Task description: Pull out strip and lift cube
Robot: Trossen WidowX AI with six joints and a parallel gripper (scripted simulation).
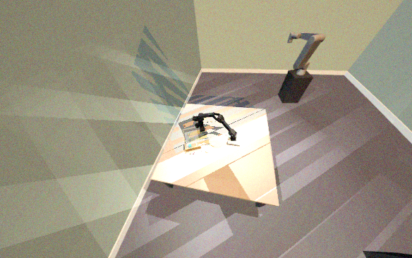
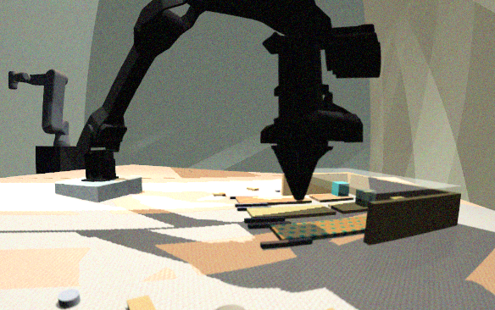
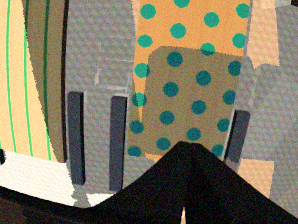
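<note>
My gripper tip is now 90 mm short of the dotted strip, 40 mm above it and 30 mm to the right of it.
</note>
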